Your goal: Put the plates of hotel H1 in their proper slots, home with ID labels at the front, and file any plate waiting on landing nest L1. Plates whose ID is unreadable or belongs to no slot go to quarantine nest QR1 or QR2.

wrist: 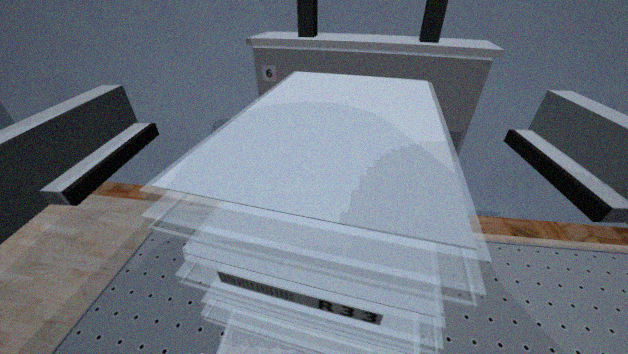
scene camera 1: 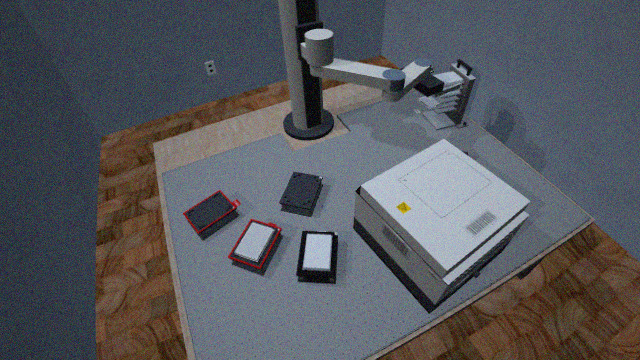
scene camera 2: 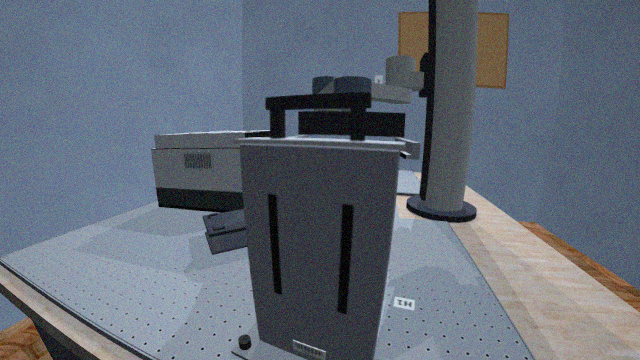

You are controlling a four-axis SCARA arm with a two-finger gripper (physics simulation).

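Pixels of known places: gripper, between the fingertips: point(wrist: 327, 110) point(scene camera 1: 445, 76); arm's base, origin of its link: point(scene camera 1: 308, 124) point(scene camera 2: 440, 209).
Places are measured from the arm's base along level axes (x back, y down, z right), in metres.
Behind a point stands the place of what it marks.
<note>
Hotel H1 point(scene camera 1: 465, 100) @[x -0.359, y -0.156, z -0.635 m] point(scene camera 2: 320, 170) @[x -0.281, y -0.243, z -0.663 m] point(wrist: 370, 61) @[x -0.294, y -0.256, z -0.630 m] stands at the back right in scene camera 1; scene camera 2 shows its rear. The wrist view shows stacked clear-sided plates. The top plate point(wrist: 320, 120) @[x -0.273, y -0.249, z -0.559 m] lies near the slot mark 6, with no readable label on its visible front. A lower plate point(wrist: 300, 298) @[x -0.274, y -0.217, z -0.505 m] has a front label reading R33. My gripper point(scene camera 1: 444, 84) @[x -0.275, y -0.252, z -0.561 m] point(wrist: 327, 110) @[x -0.275, y -0.252, z -0.561 m] is open and empty, its fingers apart on both sides of the upper stack. One white plate point(scene camera 1: 256, 241) @[x -0.582, y -0.077, z 0.440 m] sits on a red-rimmed nest point(scene camera 1: 232, 257) @[x -0.597, y -0.064, z 0.530 m], another plate point(scene camera 1: 317, 251) @[x -0.705, y -0.077, z 0.275 m] on a black nest point(scene camera 1: 317, 276) @[x -0.775, y -0.061, z 0.309 m]. Nest names are unreadable.
A bare red-rimmed nest point(scene camera 1: 210, 212) @[x -0.379, y -0.063, z 0.557 m] and a bare dark nest point(scene camera 1: 301, 191) point(scene camera 2: 225, 232) stand on the bench. A large white instrument point(scene camera 1: 445, 185) @[x -0.780, y -0.264, z -0.116 m] point(scene camera 2: 197, 172) @[x -0.783, y -0.142, z -0.278 m] stands at the right in scene camera 1. The arm's column point(scene camera 1: 302, 75) @[x -0.072, y -0.314, z 0.037 m] point(scene camera 2: 452, 110) @[x -0.015, y -0.344, z -0.074 m] rises behind. The hotel has a black top handle point(scene camera 2: 320, 101) @[x -0.284, y -0.298, z -0.653 m].
</note>
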